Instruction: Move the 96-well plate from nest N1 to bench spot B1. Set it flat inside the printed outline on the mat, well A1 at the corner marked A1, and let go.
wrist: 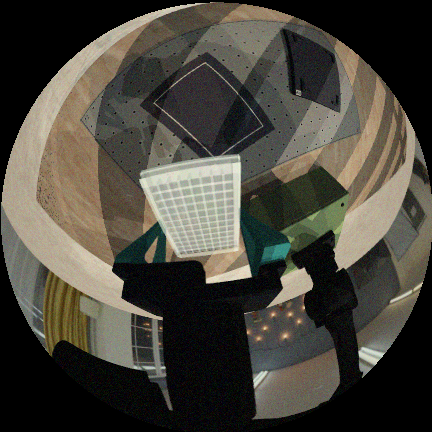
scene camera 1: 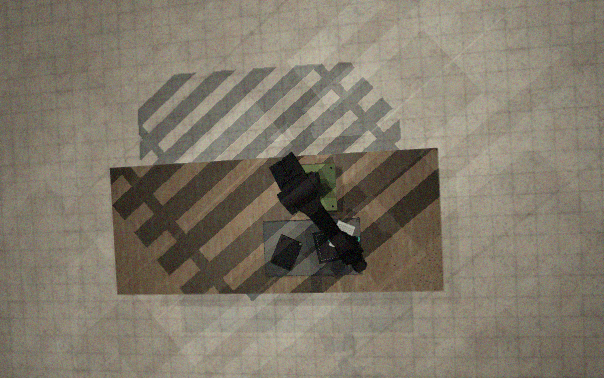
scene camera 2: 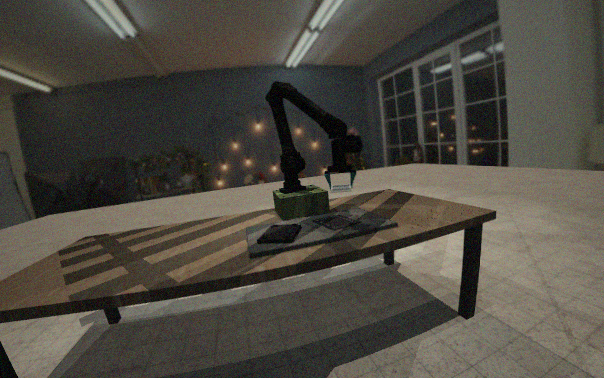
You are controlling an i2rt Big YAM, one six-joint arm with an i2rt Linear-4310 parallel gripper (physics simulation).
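Pixels of known places: gripper, fingertip midpoint: (wrist: 199, 216) (scene camera 2: 341, 189); arm's base, link origin: (wrist: 313, 248) (scene camera 2: 292, 190).
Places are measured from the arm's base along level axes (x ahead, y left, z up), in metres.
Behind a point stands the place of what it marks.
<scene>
The white 96-well plate (scene camera 1: 346, 228) {x 0.258, y 0.131, z 0.017 m} (scene camera 2: 341, 188) {x 0.340, y 0.069, z 0.029 m} (wrist: 200, 205) {x 0.302, y 0.087, z 0.023 m} is held between the teal fingers of my gripper (scene camera 2: 340, 181) {x 0.286, y 0.103, z 0.015 m} (wrist: 199, 216) {x 0.286, y 0.103, z 0.015 m}, which is shut on it. The plate hangs well above the table. The printed outline (wrist: 233, 93) {x 0.352, y -0.023, z -0.093 m} is a thin white rectangle on a dark mat (wrist: 149, 105) {x 0.422, y 0.074, z -0.093 m}, beyond the plate in the wrist view; the plate hides its nearest corner a little. The corner mark A1 on the mat cannot be read. The dark nest N1 (scene camera 1: 286, 252) {x 0.337, y -0.202, z -0.083 m} (scene camera 2: 279, 233) {x 0.358, y -0.217, z -0.083 m} (wrist: 315, 72) {x 0.332, y -0.187, z -0.083 m} holds no plate; a small label shows at one corner.
Both the nest and the mat lie on a grey perforated board (scene camera 1: 269, 230) {x 0.203, y -0.268, z -0.095 m} (scene camera 2: 256, 249) {x 0.421, y -0.319, z -0.095 m} (wrist: 300, 136) {x 0.227, y -0.084, z -0.095 m} on the wooden table (scene camera 1: 150, 280) {x 0.336, y -1.026, z -0.108 m} (scene camera 2: 440, 210) {x 0.537, y 0.434, z -0.108 m}. The green base block (scene camera 1: 331, 192) {x 0.074, y 0.102, z -0.001 m} (scene camera 2: 302, 204) {x 0.142, y -0.019, z -0.048 m} (wrist: 300, 200) {x 0.143, y -0.015, z -0.044 m} of the arm stands behind the board. Striped shadows cross the table.
</scene>
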